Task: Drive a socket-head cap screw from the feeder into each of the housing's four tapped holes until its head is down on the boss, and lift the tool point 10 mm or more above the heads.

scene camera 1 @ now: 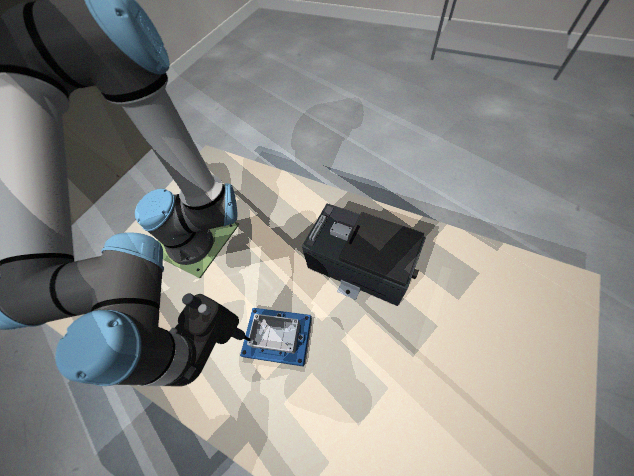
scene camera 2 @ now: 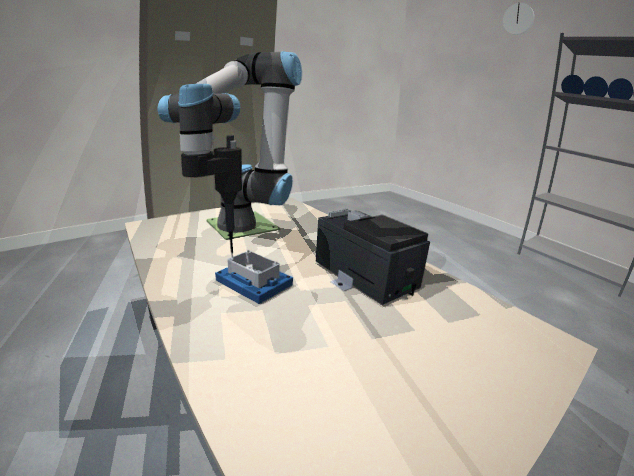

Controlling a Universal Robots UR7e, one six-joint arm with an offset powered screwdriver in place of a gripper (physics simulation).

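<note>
The grey open-topped housing (scene camera 1: 297,333) (scene camera 2: 245,274) sits upright on a blue fixture plate (scene camera 1: 276,359) (scene camera 2: 259,296). My gripper, a black offset screwdriver (scene camera 1: 248,338) (scene camera 2: 231,255), points down, its thin bit tip at the housing's lower-left corner in scene camera 1, the left corner in scene camera 2. The tip looks on or barely above that corner boss; contact cannot be told. A screw at the tip is too small to make out, and so are any heads in the other corners. The black screw feeder (scene camera 1: 353,279) (scene camera 2: 353,256) stands apart from the tool, to the right.
A silver pickup block (scene camera 1: 341,230) and a slotted rail (scene camera 1: 318,228) are on the feeder's top. A small metal bracket (scene camera 1: 348,290) (scene camera 2: 343,280) stands at its side. The robot base is on a green plate (scene camera 1: 200,269) (scene camera 2: 227,234). A shelf rack (scene camera 2: 552,110) stands beyond the table.
</note>
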